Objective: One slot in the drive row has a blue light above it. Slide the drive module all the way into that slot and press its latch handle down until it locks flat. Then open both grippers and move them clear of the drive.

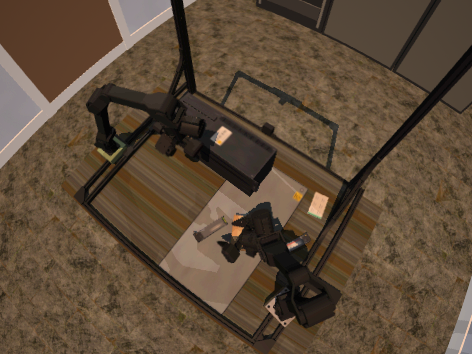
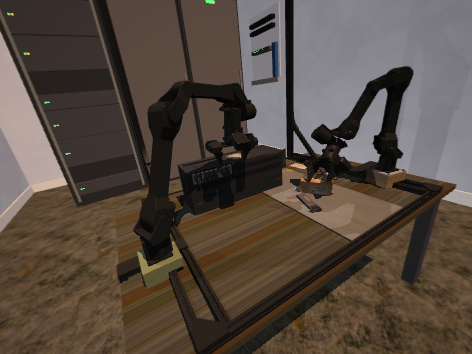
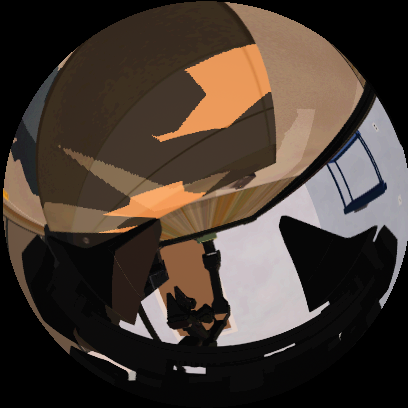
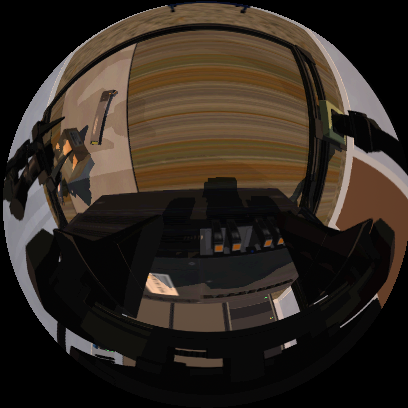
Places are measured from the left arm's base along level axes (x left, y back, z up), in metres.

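Pixels of known places: left gripper, fingertip midpoint: (image 1: pixel 224 233) (image 2: pixel 317 181) (image 3: pixel 222 223) (image 4: pixel 67 132); right gripper, fingertip midpoint: (image 1: pixel 182 145) (image 2: pixel 232 165) (image 3: pixel 171 288) (image 4: pixel 222 219); left arm's base at its link origin: (image 1: pixel 285 306) (image 2: pixel 386 169); right arm's base at its link origin: (image 1: pixel 111 147) (image 2: pixel 158 253) (image 3: pixel 206 240) (image 4: pixel 337 123).
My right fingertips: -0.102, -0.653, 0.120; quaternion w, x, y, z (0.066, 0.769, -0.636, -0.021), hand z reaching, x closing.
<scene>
For each thing: its top centre in the pictures, then the offset to it from my right fingertips, as dx, dy, dz. Level surfaces: height alone.
- grey drive module at its top centre: (image 4: pixel 100 116) (image 1: pixel 209 227) (image 2: pixel 306 201) +0.104, +0.255, -0.170
- grey mat at its surface level: dz -0.179
- black chassis at its top centre: (image 4: pixel 177 287) (image 1: pixel 216 130) (image 2: pixel 230 157) -0.132, +0.031, -0.006
- orange-brown box at its top centre: (image 3: pixel 118 206) (image 4: pixel 62 156) (image 1: pixel 243 231) (image 2: pixel 317 177) +0.027, +0.359, -0.119
- module-like item at its top centre: (image 1: pixel 293 242) (image 4: pixel 58 188) -0.093, +0.512, -0.172
- paper card at its top centre: (image 1: pixel 318 205) -0.279, +0.476, -0.180
The grey drive module (image 1: pixel 210 229) (image 2: pixel 308 203) (image 4: pixel 103 117) lies flat on the grey mat (image 1: pixel 192 272) (image 2: pixel 345 220). The black chassis (image 1: pixel 245 155) (image 2: pixel 267 172) (image 4: pixel 225 275) stands at the back. Its drive row (image 2: pixel 212 175) (image 4: pixel 227 239) shows orange-marked drives and a gap beside a small blue light (image 4: pixel 252 251). My right gripper (image 1: pixel 178 150) (image 2: pixel 231 159) (image 4: pixel 222 219) is open and empty, close in front of and over the drive row. My left gripper (image 1: pixel 234 239) (image 2: pixel 320 176) (image 3: pixel 222 223) is open and empty, low beside the cardboard box, apart from the module.
The orange-brown box (image 1: pixel 237 226) (image 2: pixel 316 187) (image 3: pixel 230 85) stands next to the module, partly under my left gripper. Another module-like item (image 1: pixel 298 243) lies right of the mat, beside my left arm. A paper card (image 1: pixel 318 205) lies near the right frame rail. Black frame rails edge the table.
</scene>
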